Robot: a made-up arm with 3 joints. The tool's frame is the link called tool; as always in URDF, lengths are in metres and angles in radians.
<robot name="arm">
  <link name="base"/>
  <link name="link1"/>
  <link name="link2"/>
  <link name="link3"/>
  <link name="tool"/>
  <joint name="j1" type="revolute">
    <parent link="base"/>
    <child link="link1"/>
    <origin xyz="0 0 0.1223" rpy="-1.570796 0 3.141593"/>
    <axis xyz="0 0 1"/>
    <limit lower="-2.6" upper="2.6" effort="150" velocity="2.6"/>
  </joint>
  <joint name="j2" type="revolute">
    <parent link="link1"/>
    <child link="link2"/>
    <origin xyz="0.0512 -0.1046 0.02" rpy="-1.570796 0 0"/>
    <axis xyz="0 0 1"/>
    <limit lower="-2.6" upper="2.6" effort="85" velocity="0.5"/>
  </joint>
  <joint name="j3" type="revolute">
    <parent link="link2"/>
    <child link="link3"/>
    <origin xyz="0.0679 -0.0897 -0.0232" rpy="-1.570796 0 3.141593"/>
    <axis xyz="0 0 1"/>
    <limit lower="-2.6" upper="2.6" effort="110" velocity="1.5"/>
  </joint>
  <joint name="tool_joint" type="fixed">
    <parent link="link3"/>
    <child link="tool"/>
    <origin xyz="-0.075 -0.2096 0.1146" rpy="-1.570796 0 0"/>
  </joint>
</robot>
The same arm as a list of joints. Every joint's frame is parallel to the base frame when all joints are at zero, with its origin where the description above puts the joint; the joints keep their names.
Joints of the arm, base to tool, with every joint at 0 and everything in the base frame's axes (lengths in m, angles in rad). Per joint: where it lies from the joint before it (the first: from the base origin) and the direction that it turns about. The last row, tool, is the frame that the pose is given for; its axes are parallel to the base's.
j1: axis -y origin 0 0 0.1223
j2: axis -z origin -0.0512 -0.02 0.1046
j3: axis -y origin -0.0679 -0.0897 0.0232
tool: origin -0.075 -0.1146 -0.2096
Joint limits (rad, base to tool): -2.6..2.6 -2.6..2.6 -2.6..2.6

